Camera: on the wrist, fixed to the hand. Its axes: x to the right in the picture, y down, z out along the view.
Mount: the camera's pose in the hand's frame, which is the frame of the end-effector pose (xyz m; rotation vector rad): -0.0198 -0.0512 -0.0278 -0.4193 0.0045 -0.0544
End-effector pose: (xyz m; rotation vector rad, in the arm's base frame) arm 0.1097 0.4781 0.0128 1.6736 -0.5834 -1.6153
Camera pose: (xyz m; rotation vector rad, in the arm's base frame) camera 0.1265 0.5306 -0.0145 1.3886 -0.1777 -1.6368
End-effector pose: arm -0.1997 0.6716 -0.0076 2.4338 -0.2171 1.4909
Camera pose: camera -0.2185 0.7286 -0.0213 2.0845 -0.4135 1.2761
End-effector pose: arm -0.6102 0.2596 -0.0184 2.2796 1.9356 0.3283
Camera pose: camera -0.6691 0.2475 -0.0054 1.9536 1.7266 0.6623
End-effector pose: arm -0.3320 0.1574 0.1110 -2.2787 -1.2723 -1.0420
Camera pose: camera -0.3935 0.1572 0.1121 2.5017 1.1886 1.4222
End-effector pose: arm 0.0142 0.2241 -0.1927 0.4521 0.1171 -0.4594
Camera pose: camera -0.0269 0.2035 -0.2336 0.0385 0.2251 -0.4728
